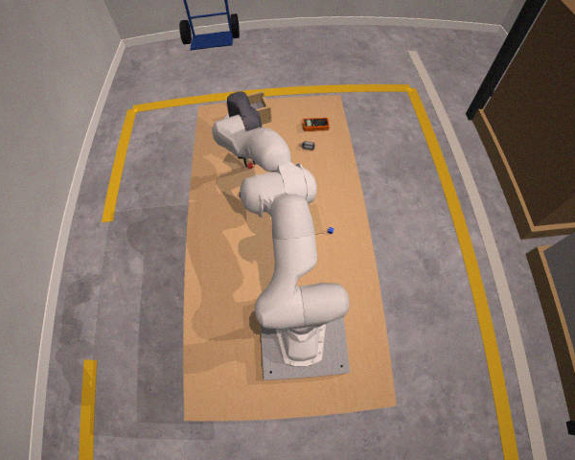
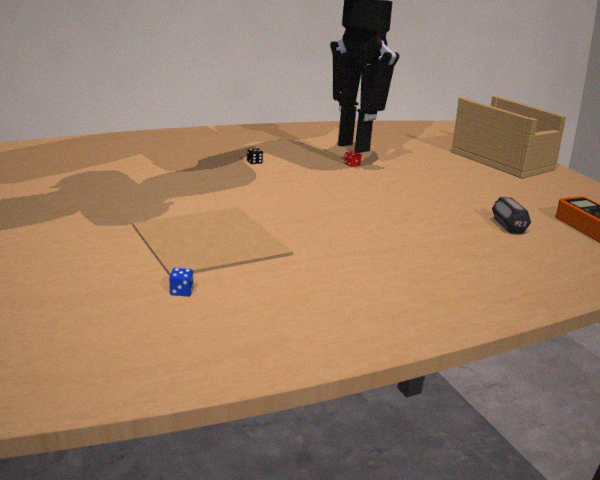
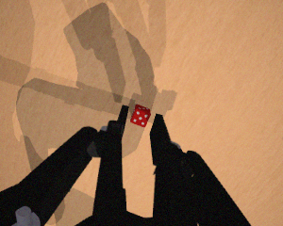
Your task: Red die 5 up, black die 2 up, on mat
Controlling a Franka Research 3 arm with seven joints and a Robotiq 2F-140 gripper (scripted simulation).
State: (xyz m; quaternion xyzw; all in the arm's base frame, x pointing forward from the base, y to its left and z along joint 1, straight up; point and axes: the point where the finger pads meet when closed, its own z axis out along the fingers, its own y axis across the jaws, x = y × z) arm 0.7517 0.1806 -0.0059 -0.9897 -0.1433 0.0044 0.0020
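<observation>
Now: hand 5 cm above the red die. The rest, counted from my hand: dark grey device 10 cm ahead, 27 cm to the right, 4 cm below; black die 15 cm behind, 4 cm to the left, 5 cm below; wooden box 33 cm ahead, 1 cm to the right, 1 cm below.
</observation>
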